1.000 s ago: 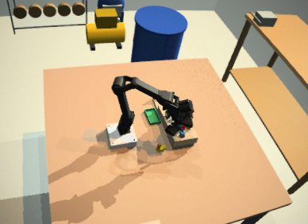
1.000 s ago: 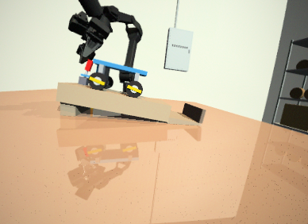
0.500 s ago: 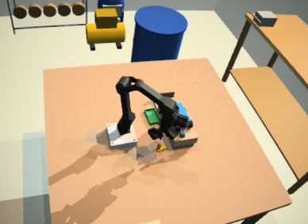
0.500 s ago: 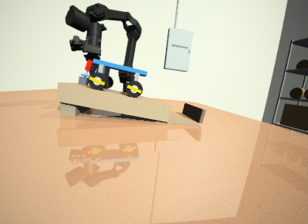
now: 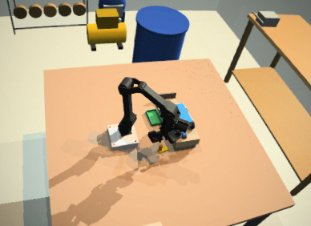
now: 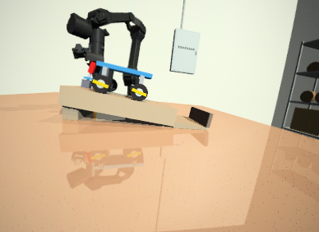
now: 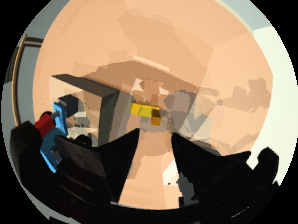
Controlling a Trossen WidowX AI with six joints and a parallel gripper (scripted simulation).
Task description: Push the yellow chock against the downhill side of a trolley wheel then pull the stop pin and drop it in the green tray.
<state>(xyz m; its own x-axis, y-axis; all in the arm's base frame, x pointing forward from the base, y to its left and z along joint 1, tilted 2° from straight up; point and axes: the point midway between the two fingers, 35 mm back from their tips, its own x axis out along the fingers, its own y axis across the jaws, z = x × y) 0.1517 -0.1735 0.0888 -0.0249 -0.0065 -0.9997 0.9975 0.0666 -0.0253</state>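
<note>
Now: gripper tip 8 cm above the yellow chock and 2 cm short of it. Also, from my gripper tip: blue-decked trolley (18 cm ahead, 10 cm to the left, 1 cm above); red-headed stop pin (14 cm ahead, 3 cm above).
</note>
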